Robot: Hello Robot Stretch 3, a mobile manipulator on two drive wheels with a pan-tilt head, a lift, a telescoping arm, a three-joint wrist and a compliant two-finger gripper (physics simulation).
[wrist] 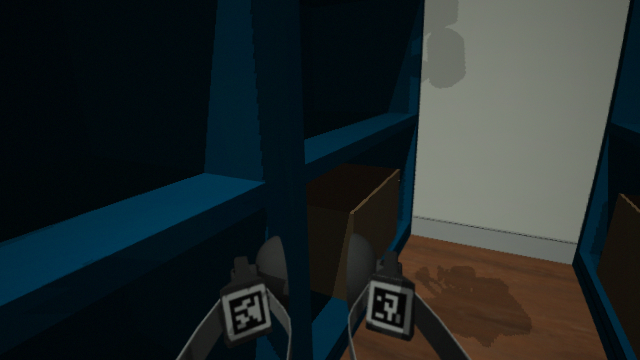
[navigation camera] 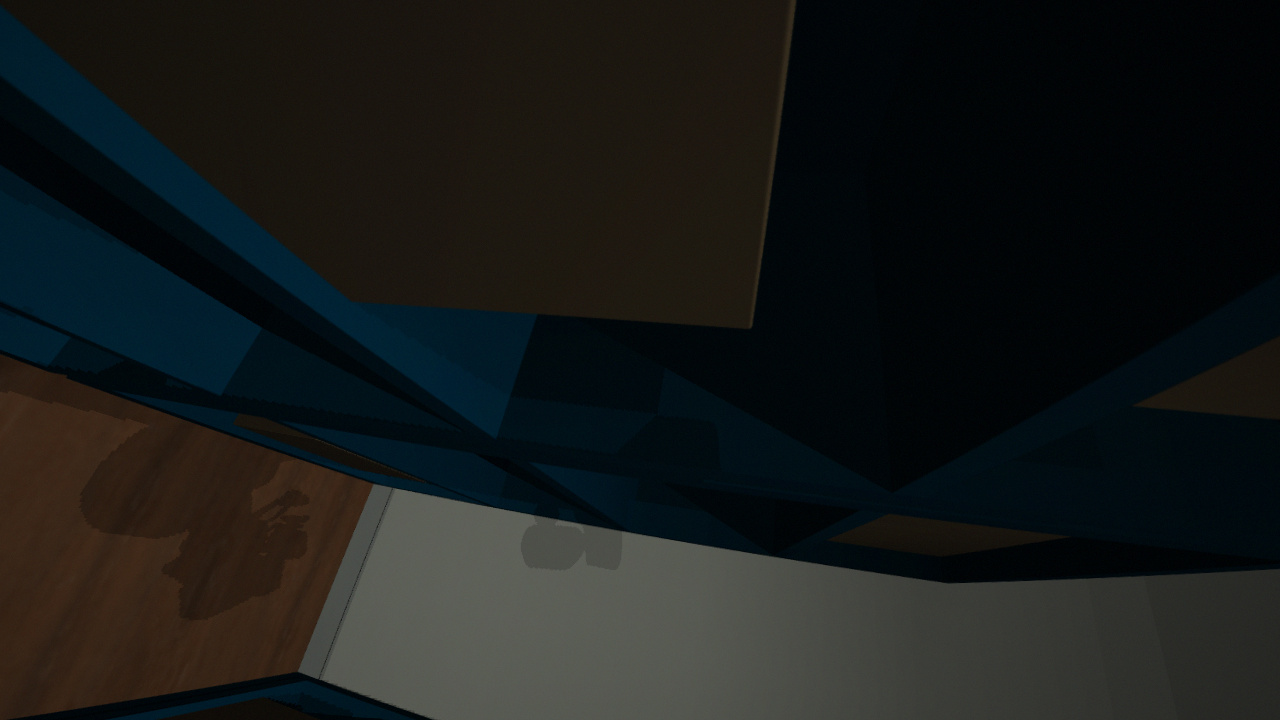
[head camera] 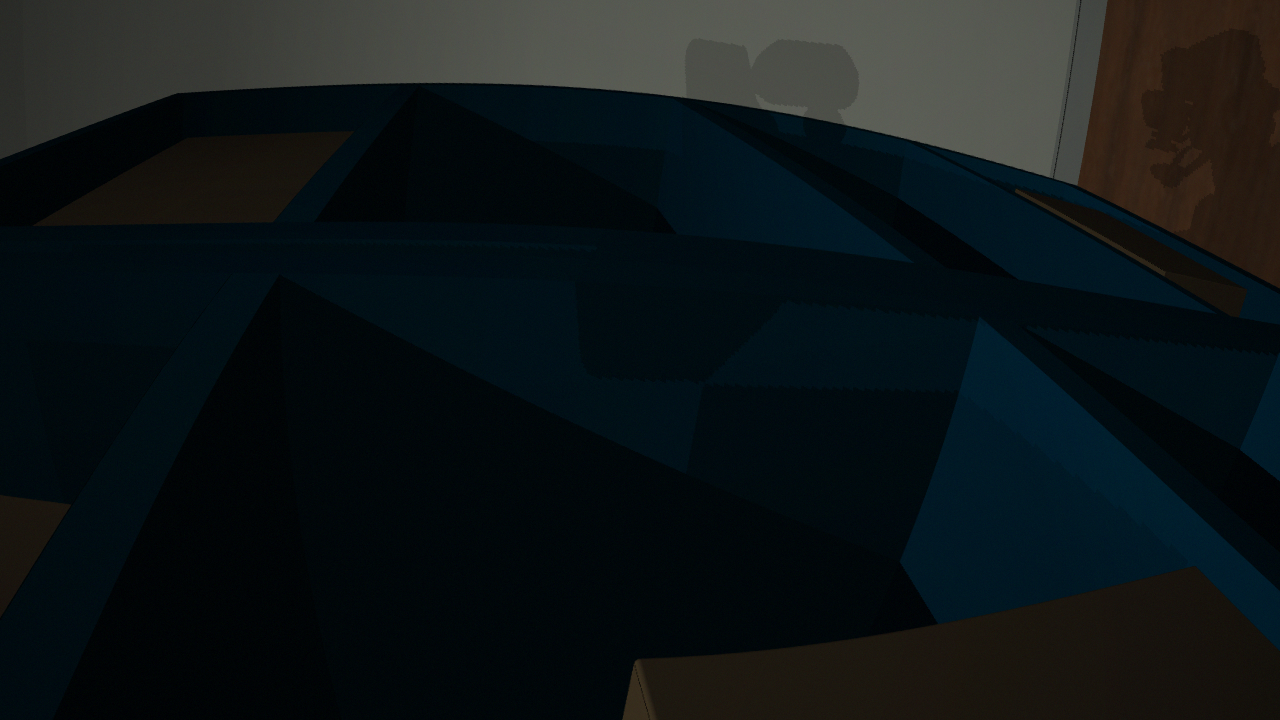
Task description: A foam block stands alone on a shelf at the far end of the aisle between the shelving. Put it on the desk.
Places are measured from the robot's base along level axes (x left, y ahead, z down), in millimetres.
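Where they show: gripper, fingertip midpoint: [wrist: 316, 260].
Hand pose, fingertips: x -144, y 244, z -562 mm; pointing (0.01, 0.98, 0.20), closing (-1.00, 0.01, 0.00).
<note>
Things, the pixels of their centre, and the offset from my fingertips. "pt": a spot on its surface instead. Level surfaces: height alone.
- cardboard box, body centre: [head camera: 1109, 310] [wrist: 338, 218] dx -81, dy +818, dz +350 mm
- large box, surface spot: [head camera: 939, 653] pt dx +213, dy +21, dz -600 mm
- wooden floor, surface height: dz +561 mm
My gripper [wrist: 316, 260] is open in the wrist view, with a gap between its two dark fingertips and nothing held. It is in front of a blue upright of the shelving [wrist: 282, 125], which shows behind the gap. The shelving also shows tilted and close up in the head view [head camera: 1074, 465] and the navigation view [navigation camera: 179, 183]. Its shelf levels are dark inside. The foam block and the desk do not show in these views.
A cardboard box [wrist: 375, 220] sits on a low shelf beyond the fingers. Another box [wrist: 617, 250] is in the right-hand shelving [wrist: 622, 75]. A large box [head camera: 939, 653] [navigation camera: 492, 161] is near the cameras. A pale wall [wrist: 515, 125] closes the aisle's end above the wooden floor [wrist: 545, 280].
</note>
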